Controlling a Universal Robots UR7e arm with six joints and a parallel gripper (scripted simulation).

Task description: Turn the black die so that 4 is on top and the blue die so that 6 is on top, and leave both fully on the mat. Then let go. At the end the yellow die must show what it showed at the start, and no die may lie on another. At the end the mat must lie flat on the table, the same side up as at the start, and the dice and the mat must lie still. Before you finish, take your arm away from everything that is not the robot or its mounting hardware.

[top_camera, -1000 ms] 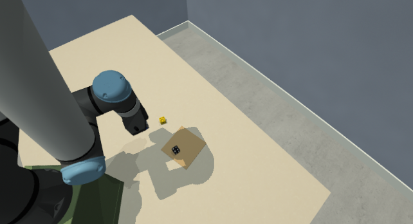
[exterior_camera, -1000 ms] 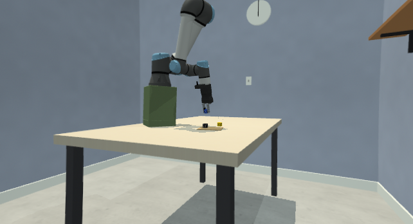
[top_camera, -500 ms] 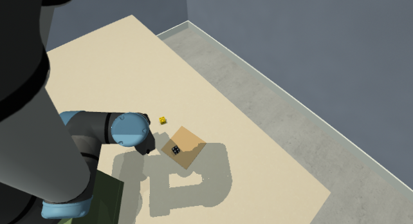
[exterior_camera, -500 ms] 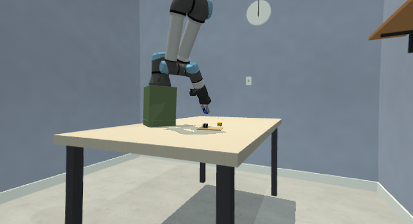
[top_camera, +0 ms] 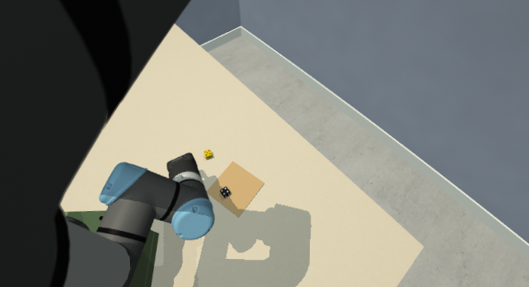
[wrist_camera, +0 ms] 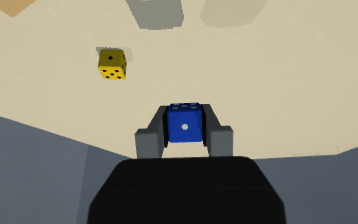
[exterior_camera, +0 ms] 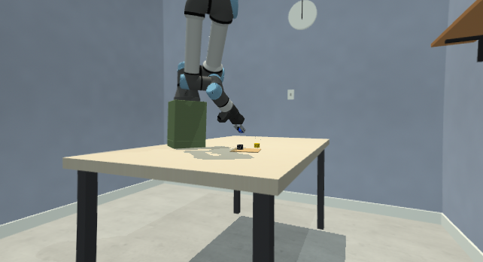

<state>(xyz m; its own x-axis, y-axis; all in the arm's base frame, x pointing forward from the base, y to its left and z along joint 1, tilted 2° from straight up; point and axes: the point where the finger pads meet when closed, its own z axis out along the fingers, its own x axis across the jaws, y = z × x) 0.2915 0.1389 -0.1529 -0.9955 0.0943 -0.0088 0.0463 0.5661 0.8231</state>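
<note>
The blue die lies 10 mm to the left of my hand. The rest, counted from my hand: tan mat (100 mm ahead, 120 mm to the right, 100 mm below); yellow die (80 mm ahead, 40 mm to the left, 90 mm below); black die (70 mm ahead, 120 mm to the right, 90 mm below).
</note>
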